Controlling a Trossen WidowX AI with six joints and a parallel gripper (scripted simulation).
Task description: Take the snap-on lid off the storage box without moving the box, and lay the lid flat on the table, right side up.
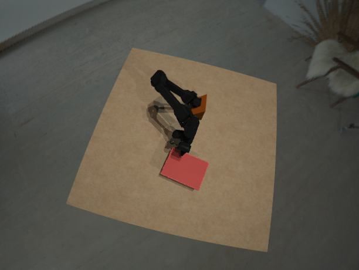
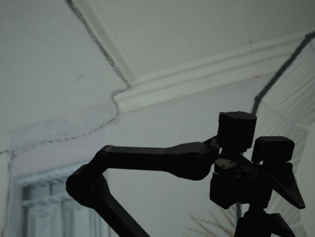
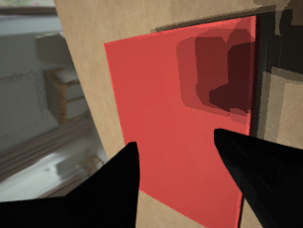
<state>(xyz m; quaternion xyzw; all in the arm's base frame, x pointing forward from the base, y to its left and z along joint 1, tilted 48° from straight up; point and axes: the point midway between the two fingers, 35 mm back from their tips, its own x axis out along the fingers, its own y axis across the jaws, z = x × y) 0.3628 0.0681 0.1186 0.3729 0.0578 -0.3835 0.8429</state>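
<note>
The red lid is 7 cm ahead of my gripper tip, 4 cm to the left of it and 7 cm below it. From my gripper tip the other things lie so: storage box (7 cm ahead, 4 cm to the left, 12 cm below).
</note>
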